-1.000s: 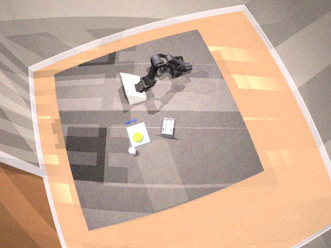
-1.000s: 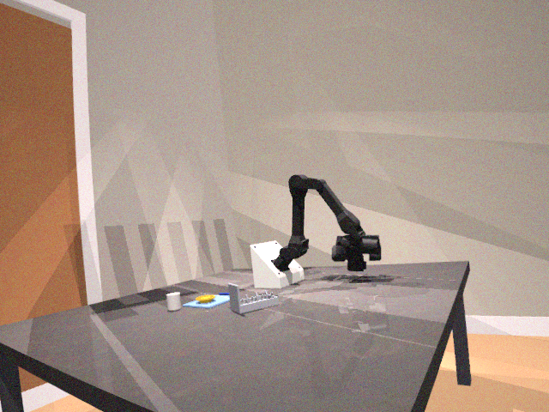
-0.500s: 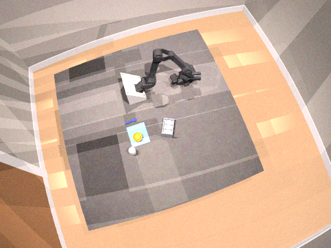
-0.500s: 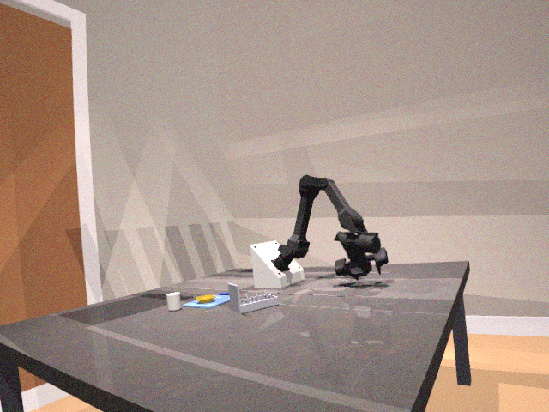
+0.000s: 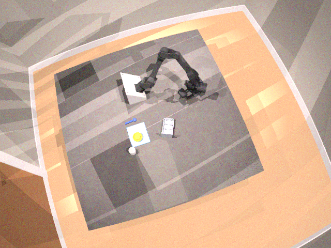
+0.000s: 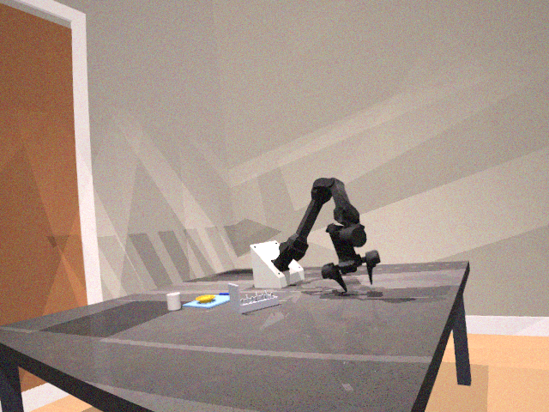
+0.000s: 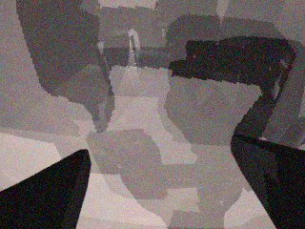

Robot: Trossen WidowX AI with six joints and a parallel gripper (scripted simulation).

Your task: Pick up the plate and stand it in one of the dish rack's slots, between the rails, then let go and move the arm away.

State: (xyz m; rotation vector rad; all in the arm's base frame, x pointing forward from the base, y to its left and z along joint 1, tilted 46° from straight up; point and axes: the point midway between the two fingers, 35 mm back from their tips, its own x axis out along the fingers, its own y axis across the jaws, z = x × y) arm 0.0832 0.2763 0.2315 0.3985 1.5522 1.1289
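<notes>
Now: gripper tip 460 mm to the left of the yellow plate, 250 mm short of it and 10 mm below it. Also, from my gripper tip: blue spoon: 470 mm to the right, 120 mm ahead, 10 mm below; then mat: 450 mm to the right, 230 mm ahead, 10 mm below; then dish rack: 240 mm to the right, 240 mm ahead, 10 mm above.
</notes>
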